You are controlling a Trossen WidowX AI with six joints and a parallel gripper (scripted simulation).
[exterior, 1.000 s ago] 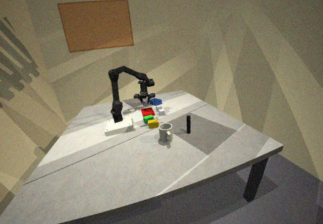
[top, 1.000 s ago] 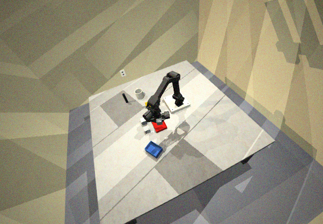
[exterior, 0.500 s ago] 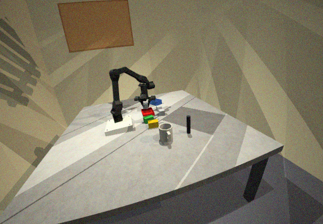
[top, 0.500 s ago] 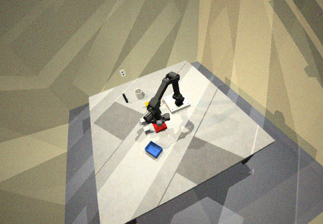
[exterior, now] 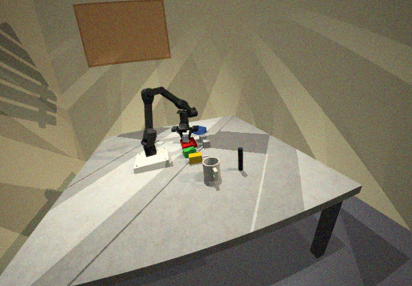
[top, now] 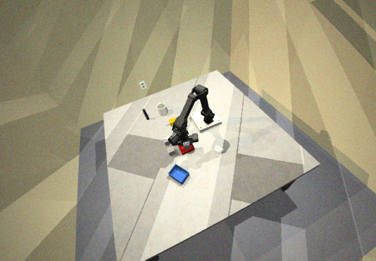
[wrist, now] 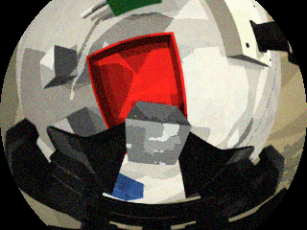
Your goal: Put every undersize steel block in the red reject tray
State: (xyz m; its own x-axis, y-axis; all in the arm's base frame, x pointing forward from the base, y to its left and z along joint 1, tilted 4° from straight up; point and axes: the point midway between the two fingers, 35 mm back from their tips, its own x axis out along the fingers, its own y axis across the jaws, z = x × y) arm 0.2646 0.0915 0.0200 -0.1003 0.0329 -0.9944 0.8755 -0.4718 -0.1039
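My gripper tip is 30 mm to the left of the red reject tray and 20 mm above it. The rest, counted from my gripper tip: green GO gauge: 190 mm to the right, 10 mm below, 10 mm behind; blue tray: 160 mm ahead, 150 mm to the left, 20 mm below; steel block: 130 mm to the right, 100 mm ahead, 10 mm below.
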